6 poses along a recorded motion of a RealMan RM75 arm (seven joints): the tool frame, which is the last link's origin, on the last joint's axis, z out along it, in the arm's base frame.
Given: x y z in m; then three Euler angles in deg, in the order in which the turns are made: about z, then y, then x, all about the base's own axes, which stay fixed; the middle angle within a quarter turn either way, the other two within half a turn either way.
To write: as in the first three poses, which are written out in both.
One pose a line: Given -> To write
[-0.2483 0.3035 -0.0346 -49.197 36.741 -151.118] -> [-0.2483 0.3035 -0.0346 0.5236 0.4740 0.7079 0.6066 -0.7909 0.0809]
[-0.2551 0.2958 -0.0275 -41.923 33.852 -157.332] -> [-0.2551 0.2958 -0.0275 0.6179 0.4568 0.6399 0.5549 -0.8300 0.0567]
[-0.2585 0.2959 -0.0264 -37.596 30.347 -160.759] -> [-0.2585 0.2959 -0.0264 0.6838 0.4441 0.5790 0.5265 -0.8497 0.0299]
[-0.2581 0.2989 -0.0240 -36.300 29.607 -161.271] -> [-0.2581 0.2989 -0.0240 0.7007 0.4328 0.5672 0.5147 -0.8572 0.0182]
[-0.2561 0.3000 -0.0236 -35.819 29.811 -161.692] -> [-0.2561 0.3000 -0.0236 0.7036 0.4290 0.5665 0.5078 -0.8612 0.0215]
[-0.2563 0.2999 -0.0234 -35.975 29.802 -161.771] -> [-0.2563 0.2999 -0.0234 0.7022 0.4321 0.5658 0.5097 -0.8600 0.0242]
